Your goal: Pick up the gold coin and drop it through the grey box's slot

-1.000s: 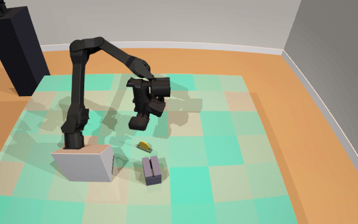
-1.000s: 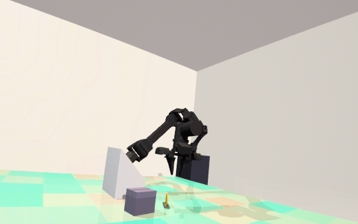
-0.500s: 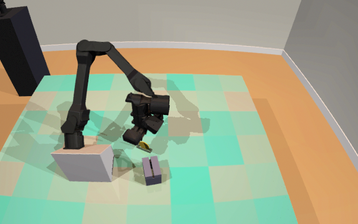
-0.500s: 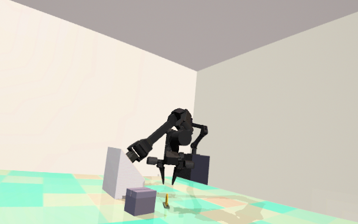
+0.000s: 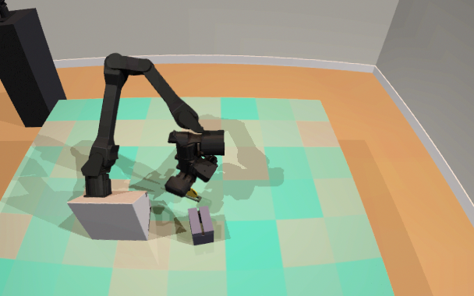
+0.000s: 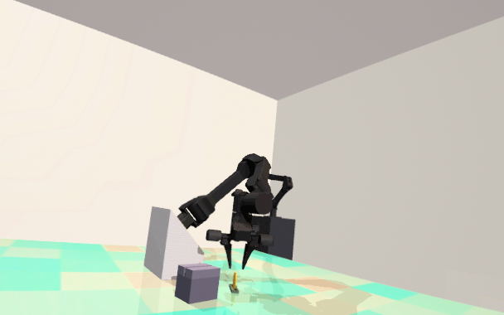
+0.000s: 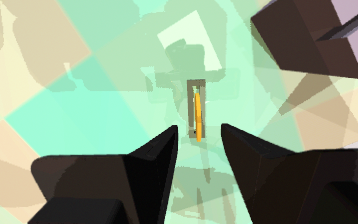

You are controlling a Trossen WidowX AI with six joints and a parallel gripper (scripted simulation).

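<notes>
The gold coin lies 30 mm below my gripper tip.
</notes>
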